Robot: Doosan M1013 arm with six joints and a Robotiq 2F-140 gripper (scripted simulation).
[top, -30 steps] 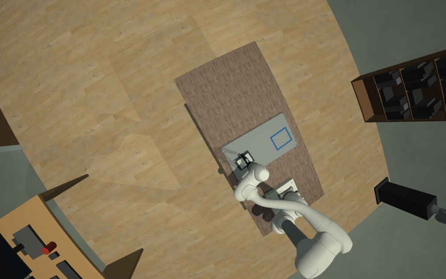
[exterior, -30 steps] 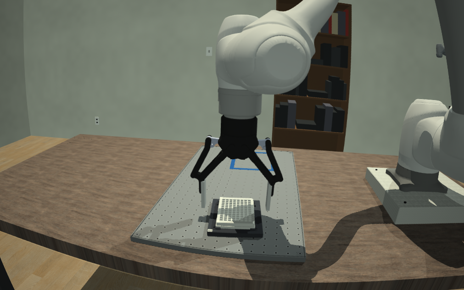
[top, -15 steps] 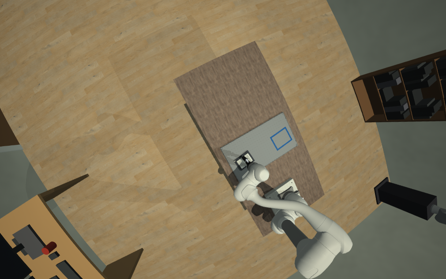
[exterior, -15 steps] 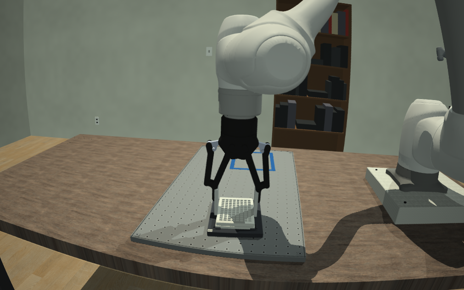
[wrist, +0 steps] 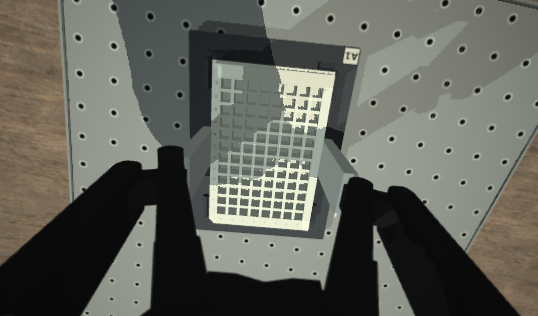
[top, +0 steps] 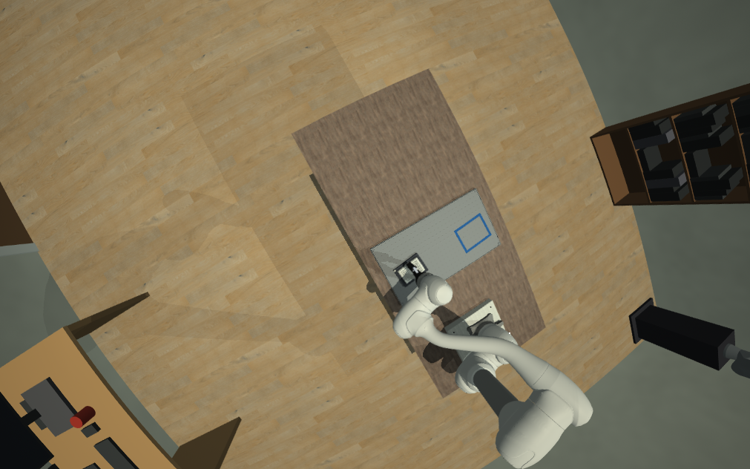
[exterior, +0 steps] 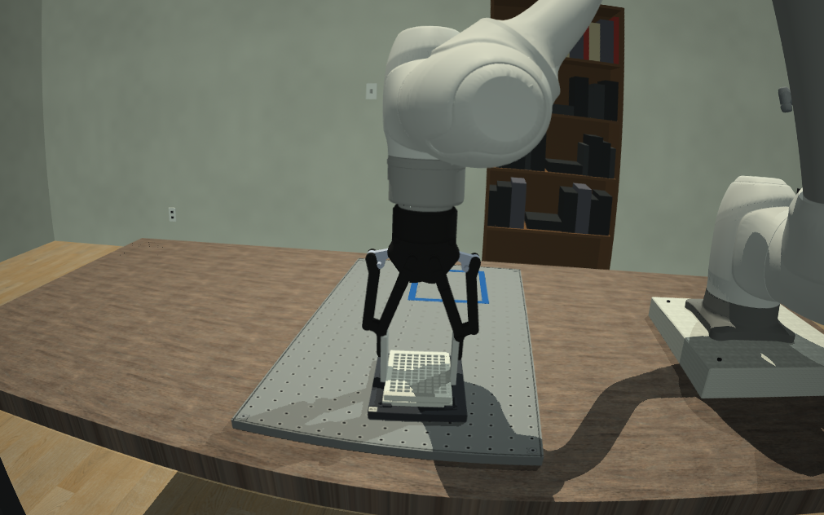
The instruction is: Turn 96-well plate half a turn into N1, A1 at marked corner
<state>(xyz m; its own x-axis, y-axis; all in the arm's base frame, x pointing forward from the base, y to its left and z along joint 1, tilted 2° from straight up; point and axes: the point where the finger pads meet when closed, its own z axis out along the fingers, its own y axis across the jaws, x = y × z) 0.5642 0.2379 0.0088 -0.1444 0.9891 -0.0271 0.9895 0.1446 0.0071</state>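
My gripper is now 20 mm above the white 96-well plate. Also, from my hand: A1 label: 80 mm to the left, 40 mm ahead, 30 mm below; then dark plate nest N1: 40 mm below.
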